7 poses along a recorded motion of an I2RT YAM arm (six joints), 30 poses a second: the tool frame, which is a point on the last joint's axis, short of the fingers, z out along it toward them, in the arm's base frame.
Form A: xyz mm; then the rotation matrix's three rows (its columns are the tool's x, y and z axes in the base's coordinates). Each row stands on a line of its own.
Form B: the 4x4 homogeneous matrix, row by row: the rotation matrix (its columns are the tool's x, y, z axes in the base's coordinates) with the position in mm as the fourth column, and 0 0 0 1 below. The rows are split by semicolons. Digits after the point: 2 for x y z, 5 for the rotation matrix.
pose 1, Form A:
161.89 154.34 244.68
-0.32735 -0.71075 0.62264
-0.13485 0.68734 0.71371
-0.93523 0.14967 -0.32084
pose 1, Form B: -0.32735 -0.71075 0.62264 161.89; -0.13485 0.68734 0.71371 154.34; -0.93523 0.14967 -0.32084 244.68; 0 0 0 1
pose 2, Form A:
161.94 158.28 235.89
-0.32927 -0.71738 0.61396
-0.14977 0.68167 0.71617
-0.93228 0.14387 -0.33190
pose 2, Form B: -0.32927 -0.71738 0.61396 161.94; -0.14977 0.68167 0.71617 158.28; -0.93228 0.14387 -0.33190 235.89; 0 0 0 1
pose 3, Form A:
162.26 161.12 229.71
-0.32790 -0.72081 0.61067
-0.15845 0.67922 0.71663
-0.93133 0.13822 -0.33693
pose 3, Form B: -0.32790 -0.72081 0.61067 162.26; -0.15845 0.67922 0.71663 161.12; -0.93133 0.13822 -0.33693 229.71; 0 0 0 1
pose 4, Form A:
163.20 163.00 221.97
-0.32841 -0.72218 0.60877
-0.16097 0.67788 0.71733
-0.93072 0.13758 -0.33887
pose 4, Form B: -0.32841 -0.72218 0.60877 163.20; -0.16097 0.67788 0.71733 163.00; -0.93072 0.13758 -0.33887 221.97; 0 0 0 1
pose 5, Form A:
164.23 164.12 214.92
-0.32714 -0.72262 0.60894
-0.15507 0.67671 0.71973
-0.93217 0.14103 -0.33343
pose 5, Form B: -0.32714 -0.72262 0.60894 164.23; -0.15507 0.67671 0.71973 164.12; -0.93217 0.14103 -0.33343 214.92; 0 0 0 1
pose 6, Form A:
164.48 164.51 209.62
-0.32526 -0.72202 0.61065
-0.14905 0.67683 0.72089
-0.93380 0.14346 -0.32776
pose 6, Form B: -0.32526 -0.72202 0.61065 164.48; -0.14905 0.67683 0.72089 164.51; -0.93380 0.14346 -0.32776 209.62; 0 0 0 1
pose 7, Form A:
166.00 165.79 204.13
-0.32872 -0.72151 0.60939
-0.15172 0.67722 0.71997
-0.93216 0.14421 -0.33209
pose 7, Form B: -0.32872 -0.72151 0.60939 166.00; -0.15172 0.67722 0.71997 165.79; -0.93216 0.14421 -0.33209 204.13; 0 0 0 1
